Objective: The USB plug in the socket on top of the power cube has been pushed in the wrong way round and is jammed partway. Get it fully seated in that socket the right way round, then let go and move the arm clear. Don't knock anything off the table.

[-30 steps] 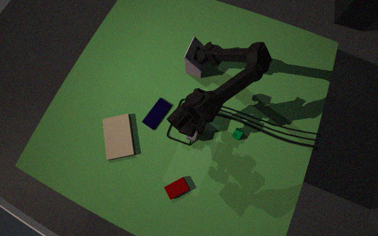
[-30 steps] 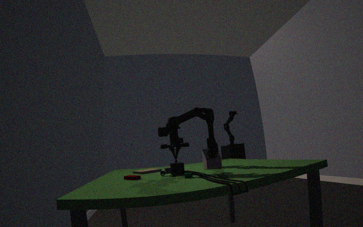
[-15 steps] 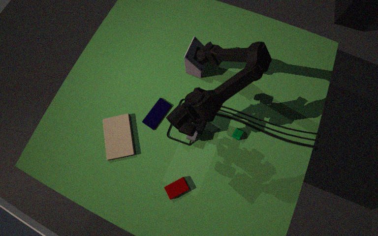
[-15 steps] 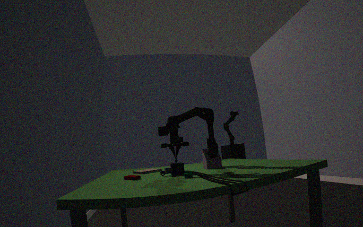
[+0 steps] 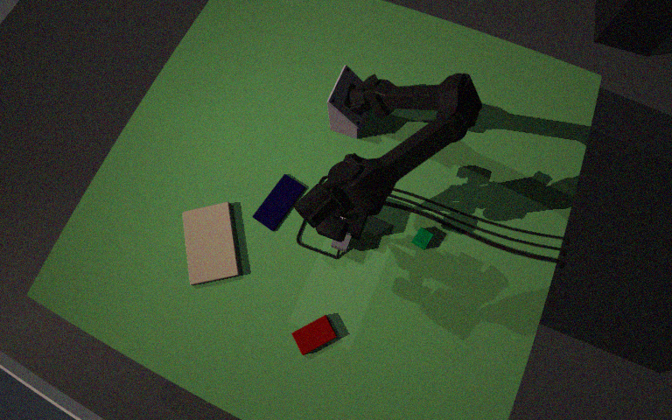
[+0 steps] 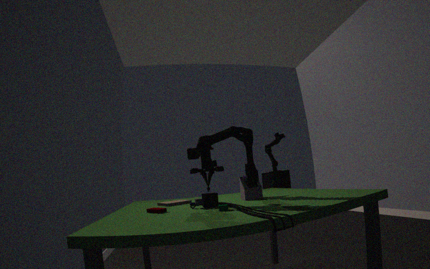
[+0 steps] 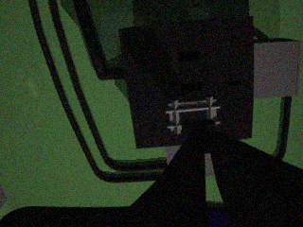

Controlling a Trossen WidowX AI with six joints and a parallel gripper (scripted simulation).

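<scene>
Now: gripper tip 1 cm to the left of the pale-framed socket and 5 cm above it. Round my gripper tip: dark blue block (19 cm to the right, 12 cm below); then red block (30 cm ahead, 1 cm to the left, 11 cm below); then small green cube (1 cm behind, 20 cm to the left, 11 cm below).
</scene>
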